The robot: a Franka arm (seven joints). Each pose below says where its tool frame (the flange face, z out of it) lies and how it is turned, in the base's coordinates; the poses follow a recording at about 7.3 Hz.
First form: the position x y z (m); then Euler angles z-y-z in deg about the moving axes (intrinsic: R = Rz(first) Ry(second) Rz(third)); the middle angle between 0 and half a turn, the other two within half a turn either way.
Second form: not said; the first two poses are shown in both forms.
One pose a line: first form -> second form
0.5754 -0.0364 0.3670 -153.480 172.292 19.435 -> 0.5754 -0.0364 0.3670 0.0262 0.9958 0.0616 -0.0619
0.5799 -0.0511 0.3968 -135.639 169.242 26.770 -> 0.5799 -0.0511 0.3968 0.0545 0.9839 0.1522 -0.0763
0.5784 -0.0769 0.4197 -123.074 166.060 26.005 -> 0.5784 -0.0769 0.4197 0.0804 0.9567 0.2646 -0.0909
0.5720 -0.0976 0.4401 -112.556 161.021 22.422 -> 0.5720 -0.0976 0.4401 0.1164 0.9112 0.3776 -0.1167
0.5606 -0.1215 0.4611 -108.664 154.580 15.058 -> 0.5606 -0.1215 0.4611 0.1506 0.8602 0.4601 -0.1604
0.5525 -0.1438 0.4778 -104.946 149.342 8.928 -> 0.5525 -0.1438 0.4778 0.1769 0.8083 0.5262 -0.1965
